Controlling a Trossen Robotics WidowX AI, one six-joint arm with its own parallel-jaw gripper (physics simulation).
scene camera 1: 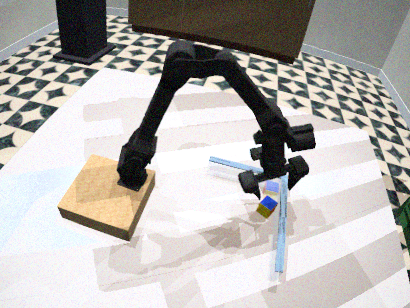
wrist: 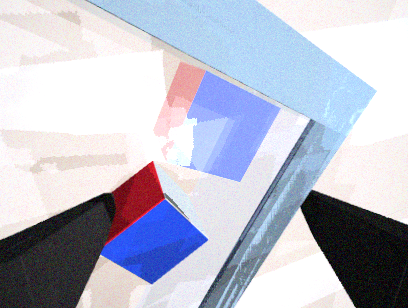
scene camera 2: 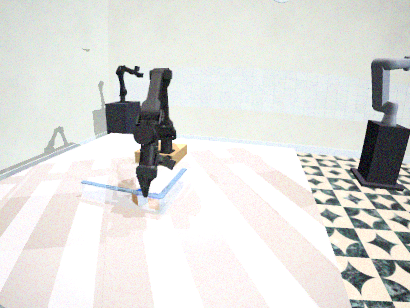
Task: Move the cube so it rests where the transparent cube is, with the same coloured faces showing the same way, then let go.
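Seen in the pictures: gripper, between the fingertips: [scene camera 1: 274, 194] [wrist: 209, 199] [scene camera 2: 146, 194]; arm's base, origin of its link: [scene camera 1: 132, 179] [scene camera 2: 166, 151].
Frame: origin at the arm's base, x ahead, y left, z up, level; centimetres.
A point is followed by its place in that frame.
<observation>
The cube [scene camera 1: 268, 202] @[x 36.5, y 8.6, z -1.7 cm] [scene camera 2: 135, 199] [wrist: 155, 242] @[x 36.5, y 8.7, z -1.7 cm] lies on the table with its blue face up; red and pale grey sides show in the wrist view, a yellow side in scene camera 1. The transparent cube [scene camera 1: 272, 187] @[x 36.8, y 14.6, z -1.7 cm] [scene camera 2: 153, 202] [wrist: 240, 127] @[x 37.3, y 15.6, z -1.7 cm] is blue on top with a pale red side, close to the corner of the blue rails. The cube is apart from it and turned differently. My gripper [scene camera 1: 274, 192] @[x 37.8, y 11.9, z -1.5 cm] [scene camera 2: 145, 195] @[x 37.8, y 11.9, z -1.5 cm] [wrist: 209, 199] @[x 37.8, y 11.9, z -1.5 cm] is open and points down above the cube, nothing held. In the wrist view the left finger overlaps the cube's edge; whether they touch is unclear.
Two light-blue-topped clear walls meet in a corner; one wall [scene camera 1: 281, 240] @[x 41.4, y -3.9, z 0.3 cm] [scene camera 2: 175, 181] @[x 28.5, y 18.1, z 0.3 cm] [wrist: 270, 225] @[x 40.1, y 12.5, z 0.3 cm] runs beside the cube, the other wall [scene camera 1: 235, 164] @[x 24.4, y 17.1, z 0.3 cm] [scene camera 2: 107, 187] @[x 41.9, y -0.6, z 0.3 cm] [wrist: 230, 40] @[x 34.1, y 17.7, z 0.3 cm] behind the transparent cube. The arm's wooden base block [scene camera 1: 100, 192] @[x -5.8, y -7.5, z -0.2 cm] [scene camera 2: 181, 152] @[x -7.0, y 4.6, z -2.1 cm] stands on the table.
</observation>
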